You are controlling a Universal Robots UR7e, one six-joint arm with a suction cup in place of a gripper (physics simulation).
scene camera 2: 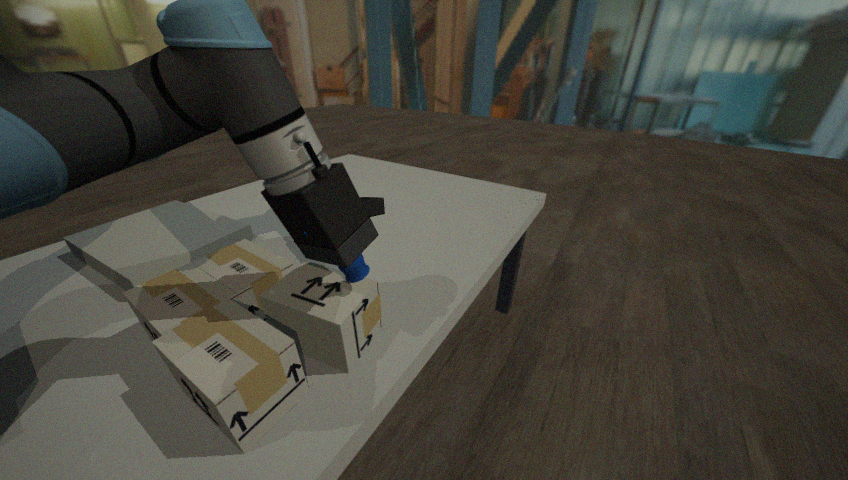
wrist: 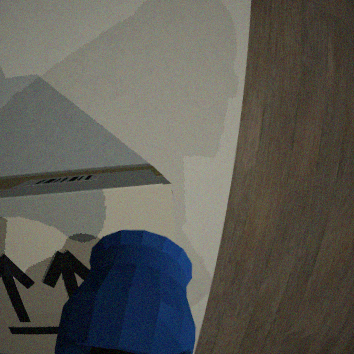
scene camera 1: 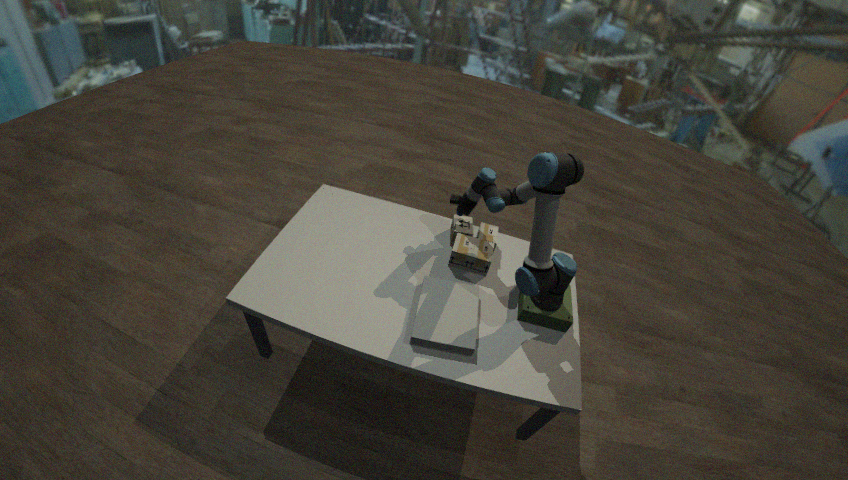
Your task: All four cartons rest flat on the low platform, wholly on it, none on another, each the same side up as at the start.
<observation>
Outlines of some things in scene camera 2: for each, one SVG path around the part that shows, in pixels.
A low grey platform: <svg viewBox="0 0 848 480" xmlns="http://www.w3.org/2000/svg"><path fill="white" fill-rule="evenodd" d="M256 243L250 224L177 200L63 237L75 257L126 291L241 240L247 239Z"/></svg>
</observation>
